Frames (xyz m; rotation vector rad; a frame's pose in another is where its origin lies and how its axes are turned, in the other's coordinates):
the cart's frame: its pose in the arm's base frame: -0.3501 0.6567 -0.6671 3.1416 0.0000 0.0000
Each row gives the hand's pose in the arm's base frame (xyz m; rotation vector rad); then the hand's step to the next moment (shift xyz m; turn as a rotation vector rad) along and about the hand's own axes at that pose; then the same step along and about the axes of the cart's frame.
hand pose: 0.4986 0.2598 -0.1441 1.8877 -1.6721 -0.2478
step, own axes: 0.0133 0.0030 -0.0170 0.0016 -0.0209 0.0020
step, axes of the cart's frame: 0.0087 0.0075 -0.0185 0.0168 0.0016 0.0126
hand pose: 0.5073 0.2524 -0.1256 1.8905 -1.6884 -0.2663
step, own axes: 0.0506 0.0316 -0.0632 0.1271 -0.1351 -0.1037
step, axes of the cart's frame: 0.0148 0.0311 -0.0798 0.1892 0.0882 -0.0399
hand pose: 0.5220 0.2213 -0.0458 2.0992 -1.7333 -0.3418
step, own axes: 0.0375 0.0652 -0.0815 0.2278 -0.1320 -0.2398
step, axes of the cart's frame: -0.0149 0.0349 -0.1042 0.2652 0.1673 -0.1688
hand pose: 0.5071 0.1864 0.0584 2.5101 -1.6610 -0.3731
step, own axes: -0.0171 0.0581 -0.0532 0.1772 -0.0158 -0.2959
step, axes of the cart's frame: -0.0441 0.0097 -0.0668 0.1576 0.1695 -0.2562
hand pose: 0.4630 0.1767 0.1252 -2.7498 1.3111 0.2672
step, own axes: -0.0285 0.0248 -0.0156 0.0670 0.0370 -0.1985
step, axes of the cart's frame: -0.0350 -0.0038 -0.0208 0.0367 0.1041 -0.1819
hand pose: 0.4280 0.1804 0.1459 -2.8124 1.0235 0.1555
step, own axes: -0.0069 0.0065 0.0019 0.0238 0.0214 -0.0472
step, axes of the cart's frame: -0.0095 0.0003 0.0015 0.0066 0.0393 -0.0408
